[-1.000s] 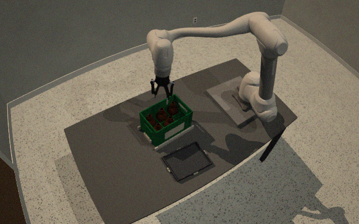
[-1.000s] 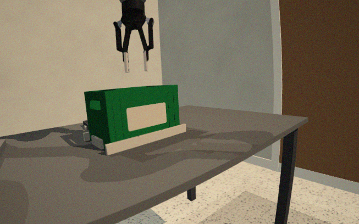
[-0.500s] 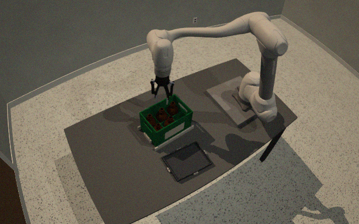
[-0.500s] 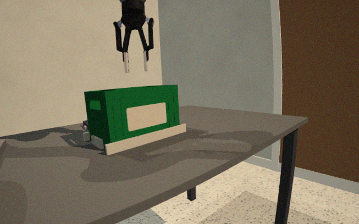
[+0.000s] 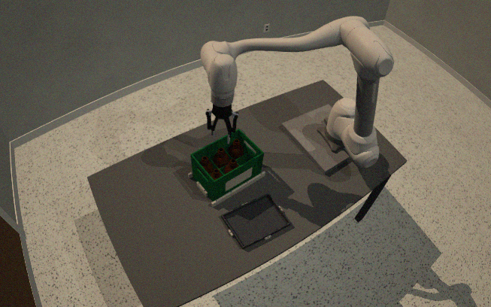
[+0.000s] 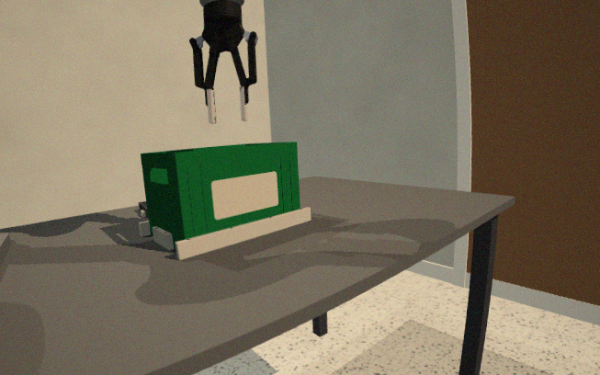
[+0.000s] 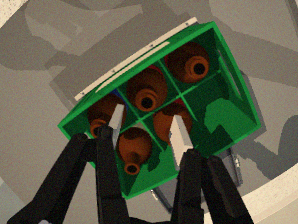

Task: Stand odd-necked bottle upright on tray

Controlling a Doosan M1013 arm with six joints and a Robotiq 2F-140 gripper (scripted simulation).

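Right now the crate is 1 cm behind my hand, 4 cm to the left of it and 17 cm below it. From my hand the other things lie so: bottle: 6 cm ahead, 10 cm to the left, 17 cm below; black tray: 4 cm behind, 32 cm to the left, 24 cm below.
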